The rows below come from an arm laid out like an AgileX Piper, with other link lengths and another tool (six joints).
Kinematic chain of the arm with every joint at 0, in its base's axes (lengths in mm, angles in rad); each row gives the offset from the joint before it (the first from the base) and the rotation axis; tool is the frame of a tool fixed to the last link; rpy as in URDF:
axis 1: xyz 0 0 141.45 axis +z
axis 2: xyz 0 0 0 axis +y
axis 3: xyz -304.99 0 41.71 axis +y
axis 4: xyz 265.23 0 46.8 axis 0.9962 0 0.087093
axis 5: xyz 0 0 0 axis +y
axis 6: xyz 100.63 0 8.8 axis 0.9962 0 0.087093
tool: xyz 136.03 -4 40 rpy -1.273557 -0.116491 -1.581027
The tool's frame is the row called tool.
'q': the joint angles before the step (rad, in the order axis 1, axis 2, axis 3, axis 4, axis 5, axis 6). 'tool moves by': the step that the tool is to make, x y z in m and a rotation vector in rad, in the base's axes. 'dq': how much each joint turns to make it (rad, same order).
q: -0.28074, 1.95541, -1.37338, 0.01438, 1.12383, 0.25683
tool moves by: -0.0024, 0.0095, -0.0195, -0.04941, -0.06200, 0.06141
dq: 0.03787, -0.03542, 0.14678, -0.03787, -0.18401, -0.00311
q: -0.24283, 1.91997, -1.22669, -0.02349, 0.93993, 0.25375
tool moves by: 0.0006, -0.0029, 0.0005, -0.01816, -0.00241, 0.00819
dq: 0.00300, -0.00128, 0.00211, -0.02118, -0.00732, 0.00709
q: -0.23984, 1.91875, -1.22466, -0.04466, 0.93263, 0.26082
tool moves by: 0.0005, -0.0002, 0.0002, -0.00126, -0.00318, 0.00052
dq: 0.00005, -0.00092, 0.00117, -0.00069, -0.00364, 0.00005
